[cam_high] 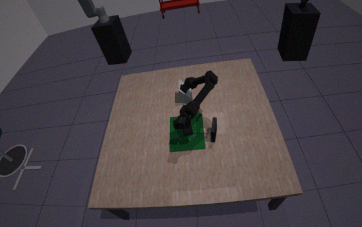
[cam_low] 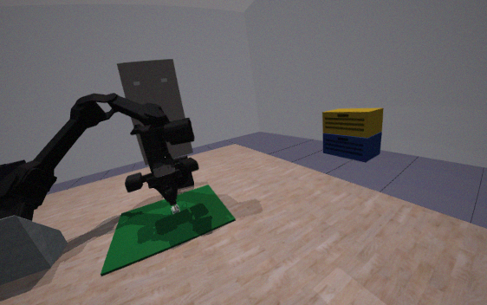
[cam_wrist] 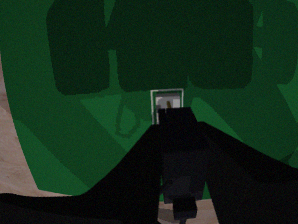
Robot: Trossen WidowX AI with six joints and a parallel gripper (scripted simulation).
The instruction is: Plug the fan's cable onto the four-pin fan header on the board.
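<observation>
Now: gripper tip 1 cm to the right of the black plug and 1 cm below it. Round my gripper tip: black fan: 1 cm ahead, 17 cm to the left, 2 cm above; then green board: 2 cm behind, 2 cm to the right, 6 cm below.
</observation>
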